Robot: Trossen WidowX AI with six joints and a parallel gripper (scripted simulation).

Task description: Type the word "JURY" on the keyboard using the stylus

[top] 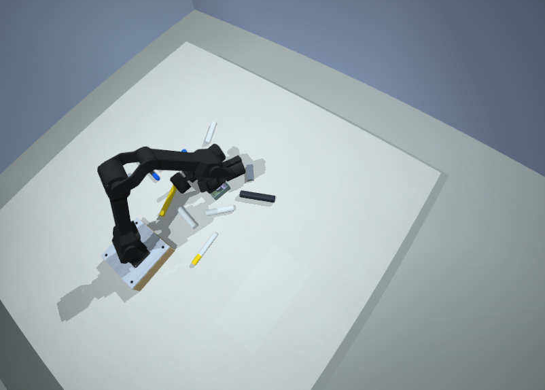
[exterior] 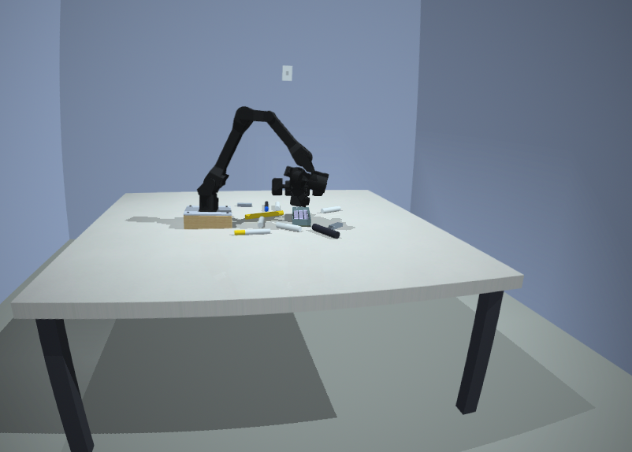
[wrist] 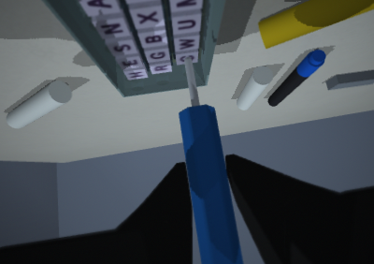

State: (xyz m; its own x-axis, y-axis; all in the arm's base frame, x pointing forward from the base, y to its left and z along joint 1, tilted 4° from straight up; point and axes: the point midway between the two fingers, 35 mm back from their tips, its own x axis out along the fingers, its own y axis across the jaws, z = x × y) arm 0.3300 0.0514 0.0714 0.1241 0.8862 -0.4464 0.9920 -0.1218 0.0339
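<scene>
Now: gripper tip 1 cm above the blue stylus. Round my gripper tip: black cylinder (24 cm to the right, 8 cm below, 7 cm ahead); black-and-blue pen (14 cm to the left, 11 cm behind, 8 cm below); yellow stick (12 cm behind, 8 cm below, 1 cm to the left).
</scene>
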